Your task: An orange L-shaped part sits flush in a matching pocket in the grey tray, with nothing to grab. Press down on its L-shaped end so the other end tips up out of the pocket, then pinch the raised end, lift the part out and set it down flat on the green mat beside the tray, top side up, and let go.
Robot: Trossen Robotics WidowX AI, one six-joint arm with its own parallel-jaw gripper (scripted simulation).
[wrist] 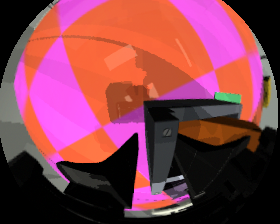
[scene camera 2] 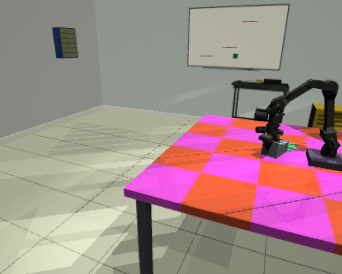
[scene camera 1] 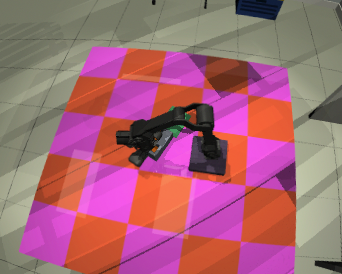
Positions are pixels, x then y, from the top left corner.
Scene:
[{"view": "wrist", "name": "my gripper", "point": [152, 134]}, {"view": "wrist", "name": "orange L-shaped part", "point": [217, 130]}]

